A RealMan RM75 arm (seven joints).
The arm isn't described. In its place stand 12 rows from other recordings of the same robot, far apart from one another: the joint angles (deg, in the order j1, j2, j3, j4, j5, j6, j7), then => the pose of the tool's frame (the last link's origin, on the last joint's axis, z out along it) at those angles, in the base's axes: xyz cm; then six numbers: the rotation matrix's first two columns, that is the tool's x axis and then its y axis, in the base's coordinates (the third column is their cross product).
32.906, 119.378, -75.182, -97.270, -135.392, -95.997, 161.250 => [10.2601, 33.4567, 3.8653, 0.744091, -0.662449, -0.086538, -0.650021, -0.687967, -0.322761]
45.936, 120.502, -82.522, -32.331, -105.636, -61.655, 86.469 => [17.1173, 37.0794, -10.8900, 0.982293, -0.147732, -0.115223, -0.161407, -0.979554, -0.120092]
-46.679, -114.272, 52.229, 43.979, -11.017, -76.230, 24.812 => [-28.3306, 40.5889, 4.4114, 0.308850, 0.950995, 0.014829, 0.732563, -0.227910, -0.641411]
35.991, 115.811, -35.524, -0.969, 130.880, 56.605, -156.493 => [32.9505, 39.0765, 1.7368, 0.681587, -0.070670, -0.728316, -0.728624, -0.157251, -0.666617]
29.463, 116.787, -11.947, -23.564, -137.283, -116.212, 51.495 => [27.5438, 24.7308, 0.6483, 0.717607, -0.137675, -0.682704, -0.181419, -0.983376, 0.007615]
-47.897, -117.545, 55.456, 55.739, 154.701, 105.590, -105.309 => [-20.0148, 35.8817, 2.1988, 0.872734, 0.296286, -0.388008, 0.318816, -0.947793, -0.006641]
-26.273, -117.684, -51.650, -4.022, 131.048, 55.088, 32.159 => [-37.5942, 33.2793, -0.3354, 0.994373, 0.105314, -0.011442, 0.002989, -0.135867, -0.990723]
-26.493, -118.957, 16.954, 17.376, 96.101, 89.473, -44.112 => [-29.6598, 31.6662, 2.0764, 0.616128, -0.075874, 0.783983, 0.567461, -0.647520, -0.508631]
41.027, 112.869, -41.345, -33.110, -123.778, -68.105, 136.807 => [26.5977, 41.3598, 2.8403, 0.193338, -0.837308, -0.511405, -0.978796, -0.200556, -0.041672]
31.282, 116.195, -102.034, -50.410, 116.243, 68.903, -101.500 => [11.7208, 31.6051, -7.6534, 0.789175, -0.110630, -0.604123, -0.117002, -0.992710, 0.028948]
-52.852, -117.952, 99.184, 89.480, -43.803, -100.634, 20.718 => [-2.5178, 30.5670, -3.9305, 0.882510, 0.240574, -0.404104, 0.183987, -0.967386, -0.174107]
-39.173, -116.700, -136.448, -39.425, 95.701, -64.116, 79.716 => [-20.9128, 43.6090, 5.3506, 0.520158, 0.363191, 0.772999, 0.759883, -0.609977, -0.224736]
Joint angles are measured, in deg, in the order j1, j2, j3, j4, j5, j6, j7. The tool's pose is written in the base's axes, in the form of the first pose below.
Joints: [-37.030, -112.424, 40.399, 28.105, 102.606, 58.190, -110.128]
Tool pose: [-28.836 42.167 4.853 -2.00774 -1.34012 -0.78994]
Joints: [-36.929, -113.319, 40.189, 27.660, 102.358, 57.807, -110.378]
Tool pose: [-28.823 41.920 4.047 -1.99665 -1.36987 -0.80415]
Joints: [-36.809, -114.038, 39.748, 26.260, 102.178, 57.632, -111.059]
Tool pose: [-29.042 41.457 3.033 -1.97876 -1.42696 -0.82111]
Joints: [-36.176, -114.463, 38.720, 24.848, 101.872, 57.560, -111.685]
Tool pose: [-29.706 40.813 2.409 -1.94089 -1.48846 -0.84267]
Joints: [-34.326, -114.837, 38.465, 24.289, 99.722, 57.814, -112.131]
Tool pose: [-30.725 39.838 2.231 -1.88258 -1.54496 -0.88442]
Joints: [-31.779, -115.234, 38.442, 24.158, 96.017, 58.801, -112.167]
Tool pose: [-31.791 38.638 2.369 -1.81229 -1.59234 -0.95361]
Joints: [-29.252, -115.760, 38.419, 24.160, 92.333, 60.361, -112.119]
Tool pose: [-32.634 37.374 2.477 -1.74898 -1.63103 -1.02880]
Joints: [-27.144, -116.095, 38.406, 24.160, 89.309, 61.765, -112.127]
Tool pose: [-33.336 36.307 2.687 -1.69467 -1.65725 -1.09056]
